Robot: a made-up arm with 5 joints.
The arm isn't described. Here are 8 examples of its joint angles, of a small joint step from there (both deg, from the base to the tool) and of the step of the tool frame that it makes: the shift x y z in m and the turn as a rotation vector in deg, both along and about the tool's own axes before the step.
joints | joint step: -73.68 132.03 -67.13 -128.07 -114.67 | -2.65 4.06 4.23 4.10 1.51
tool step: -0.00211 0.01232 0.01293 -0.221 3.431 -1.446
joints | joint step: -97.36 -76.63 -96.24 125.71 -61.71 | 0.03 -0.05 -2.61 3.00 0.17
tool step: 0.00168 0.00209 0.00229 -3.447 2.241 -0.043
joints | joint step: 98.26 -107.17 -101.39 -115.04 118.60 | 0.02 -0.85 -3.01 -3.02 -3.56
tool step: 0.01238 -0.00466 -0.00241 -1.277 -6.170 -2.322
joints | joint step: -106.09 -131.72 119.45 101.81 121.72 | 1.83 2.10 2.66 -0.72 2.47
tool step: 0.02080 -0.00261 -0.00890 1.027 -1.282 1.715
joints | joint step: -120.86 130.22 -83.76 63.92 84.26 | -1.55 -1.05 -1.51 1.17 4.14
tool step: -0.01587 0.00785 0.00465 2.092 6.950 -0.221
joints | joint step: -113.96 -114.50 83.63 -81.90 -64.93 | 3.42 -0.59 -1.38 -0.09 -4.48
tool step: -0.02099 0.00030 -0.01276 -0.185 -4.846 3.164
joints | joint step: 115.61 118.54 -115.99 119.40 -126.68 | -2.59 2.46 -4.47 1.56 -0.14
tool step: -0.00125 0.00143 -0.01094 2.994 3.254 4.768
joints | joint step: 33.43 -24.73 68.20 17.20 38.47 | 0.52 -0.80 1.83 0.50 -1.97
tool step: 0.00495 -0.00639 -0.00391 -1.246 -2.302 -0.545
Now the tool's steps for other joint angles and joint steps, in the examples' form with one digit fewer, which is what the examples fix.
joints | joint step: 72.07 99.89 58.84 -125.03 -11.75 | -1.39 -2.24 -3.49 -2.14 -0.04
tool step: -0.0064 -0.0069 -0.0034 -1.11 -3.07 5.10
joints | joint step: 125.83 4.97 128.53 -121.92 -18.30 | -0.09 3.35 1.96 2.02 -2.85
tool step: 0.0195 0.0072 0.0057 1.15 -2.18 -5.31
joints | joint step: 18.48 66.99 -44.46 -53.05 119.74 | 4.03 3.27 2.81 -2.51 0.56
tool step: 0.0187 -0.0049 0.0071 0.67 -1.24 -5.16
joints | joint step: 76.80 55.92 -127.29 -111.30 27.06 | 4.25 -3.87 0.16 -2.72 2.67
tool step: 0.0163 -0.0198 -0.0080 -5.73 2.46 -1.15
